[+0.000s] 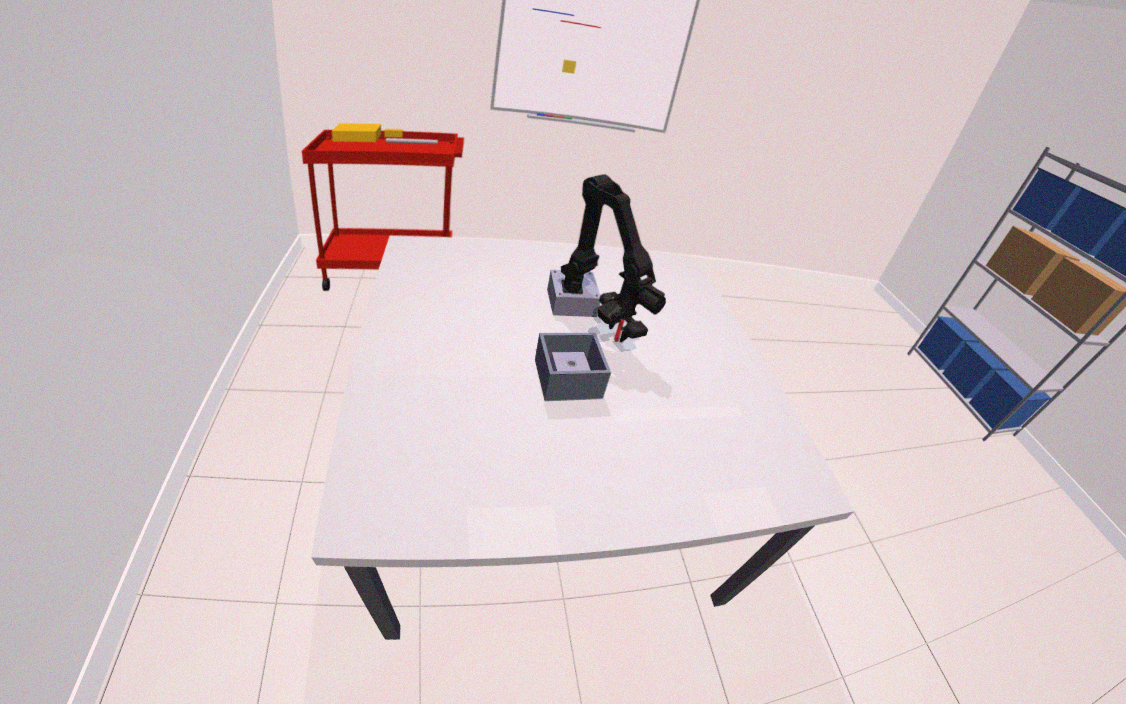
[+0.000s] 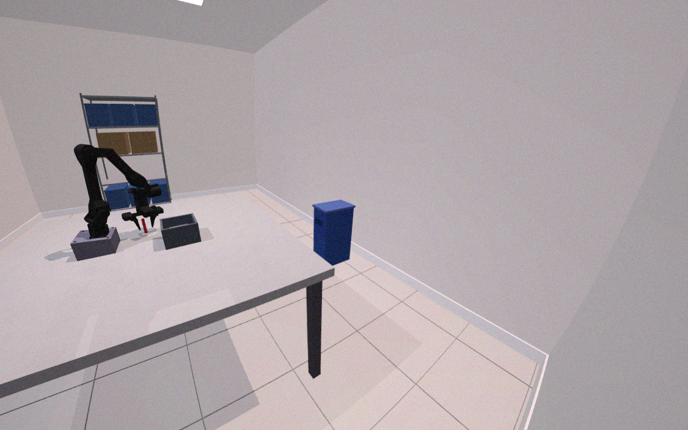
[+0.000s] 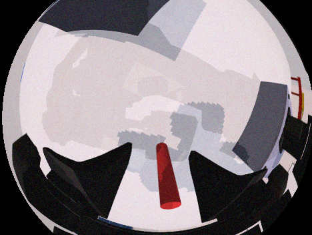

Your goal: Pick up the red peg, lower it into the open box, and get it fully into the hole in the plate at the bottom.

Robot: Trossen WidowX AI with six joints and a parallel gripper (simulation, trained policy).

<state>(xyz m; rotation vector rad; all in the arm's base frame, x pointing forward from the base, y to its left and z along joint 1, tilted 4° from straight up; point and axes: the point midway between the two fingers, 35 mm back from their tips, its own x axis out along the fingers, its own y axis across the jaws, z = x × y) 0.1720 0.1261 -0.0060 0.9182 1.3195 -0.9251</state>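
Now: gripper tip 170 mm short of the plate, 160 mm to the left of it and 20 mm below it. Round my gripper tip: grey box (170 mm ahead, 160 mm to the right); then red peg (10 mm behind, 10 mm to the left, 10 mm above).
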